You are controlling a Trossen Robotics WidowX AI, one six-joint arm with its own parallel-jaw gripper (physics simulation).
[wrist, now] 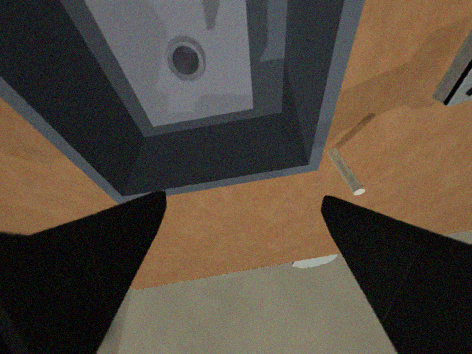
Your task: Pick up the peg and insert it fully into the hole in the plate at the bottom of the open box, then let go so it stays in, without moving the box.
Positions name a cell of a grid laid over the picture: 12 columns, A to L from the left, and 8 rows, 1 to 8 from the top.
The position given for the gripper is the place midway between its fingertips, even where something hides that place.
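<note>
Gripper (G5). Light grey plate (E2). Blue-grey box (B2).
</note>
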